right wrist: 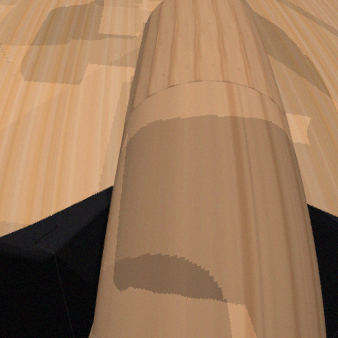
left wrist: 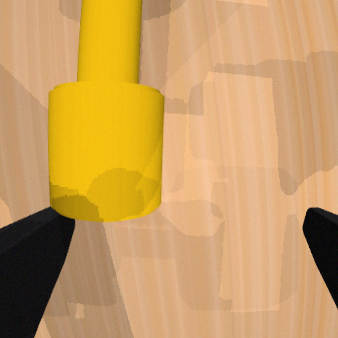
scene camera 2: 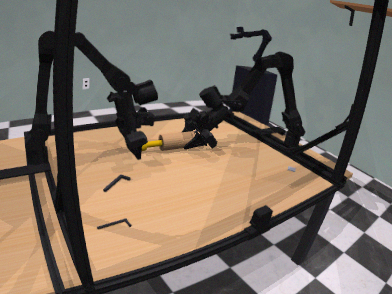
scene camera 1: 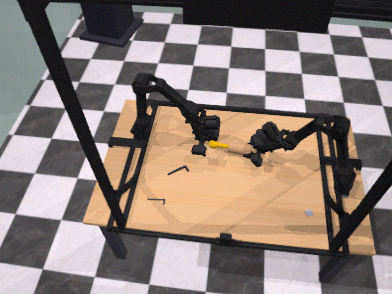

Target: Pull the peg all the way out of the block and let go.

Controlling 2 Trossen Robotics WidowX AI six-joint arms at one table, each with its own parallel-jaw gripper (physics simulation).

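Where they show: left gripper, fingertip midpoint: (left wrist: 193, 217) (scene camera 2: 135, 152) (scene camera 1: 207, 148); right gripper, fingertip midpoint: (right wrist: 198, 201) (scene camera 2: 180, 144) (scene camera 1: 244, 151); left arm's base, link origin: (scene camera 2: 37, 162) (scene camera 1: 141, 136); right arm's base, link origin: (scene camera 2: 291, 145) (scene camera 1: 341, 188).
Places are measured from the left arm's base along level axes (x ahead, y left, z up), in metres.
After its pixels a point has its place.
The yellow peg (scene camera 1: 218, 144) {x 0.385, y 0.052, z 0.014 m} (scene camera 2: 152, 144) {x 0.402, y 0.048, z 0.009 m} (left wrist: 107, 145) {x 0.362, y 0.051, z 0.022 m} has a thick head and a thinner shaft, and its shaft runs into the left end of the block. The block (scene camera 1: 240, 148) {x 0.494, y 0.044, z 0.033 m} (scene camera 2: 175, 140) {x 0.479, y 0.036, z 0.024 m} (right wrist: 210, 165) {x 0.523, y 0.057, z 0.039 m} is a wooden cylinder lying sideways. My left gripper (scene camera 1: 204, 142) {x 0.337, y 0.025, z -0.004 m} (left wrist: 193, 217) {x 0.337, y 0.025, z -0.004 m} is open; in the left wrist view its left finger is at the lower left edge of the peg's head, and its right finger is well off to the right. My right gripper (scene camera 1: 252, 149) (right wrist: 198, 201) {x 0.511, y 0.063, z -0.006 m} is shut on the block, a finger on either side. The peg's far end is hidden inside the block.
Two black L-shaped tools (scene camera 1: 178, 170) {x 0.242, y -0.129, z -0.014 m} (scene camera 2: 115, 224) {x 0.206, y -0.303, z -0.016 m} lie toward the left of the table (scene camera 1: 225, 205) {x 0.497, y -0.241, z -0.019 m}. A small grey piece (scene camera 1: 309, 213) {x 0.854, y -0.176, z -0.017 m} (scene camera 2: 291, 169) {x 0.845, y -0.176, z -0.016 m} lies toward its right. A black frame with a front rail (scene camera 1: 175, 236) {x 0.340, y -0.436, z -0.025 m} and upright posts (scene camera 2: 65, 125) {x 0.116, y -0.481, z 0.297 m} surrounds the table.
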